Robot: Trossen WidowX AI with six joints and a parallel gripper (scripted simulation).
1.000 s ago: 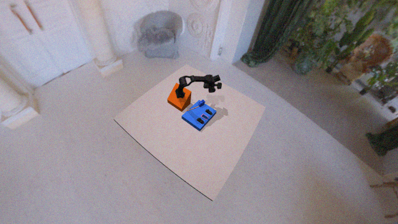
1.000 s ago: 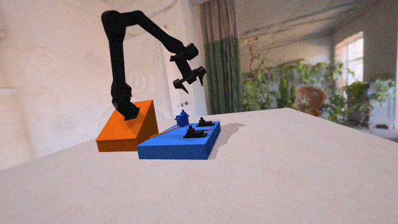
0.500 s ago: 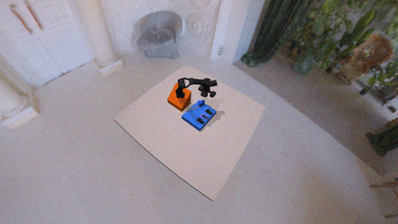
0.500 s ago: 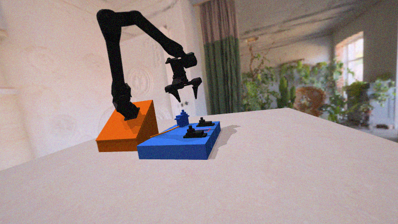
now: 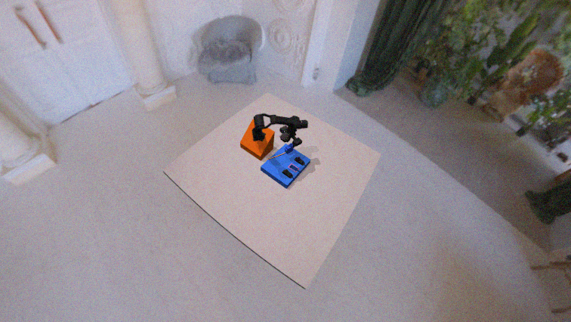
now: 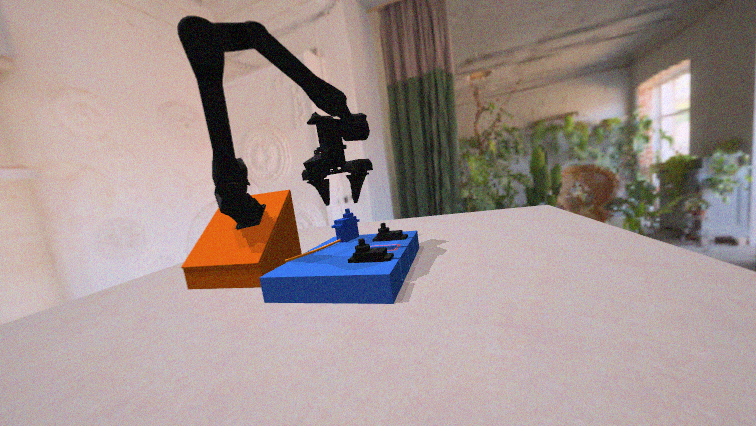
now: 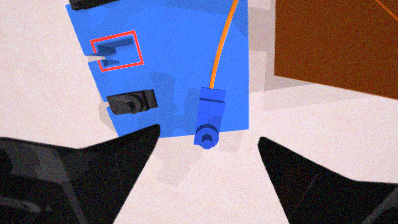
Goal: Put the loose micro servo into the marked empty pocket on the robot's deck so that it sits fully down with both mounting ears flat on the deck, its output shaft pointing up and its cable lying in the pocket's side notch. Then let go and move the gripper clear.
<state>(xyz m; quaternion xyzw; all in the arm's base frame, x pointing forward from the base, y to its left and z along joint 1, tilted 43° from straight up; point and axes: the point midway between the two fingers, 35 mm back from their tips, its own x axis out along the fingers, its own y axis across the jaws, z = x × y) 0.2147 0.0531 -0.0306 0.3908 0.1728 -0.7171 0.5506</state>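
Now: the blue deck 120 mm below my gripper tip and 100 mm to the right of it.
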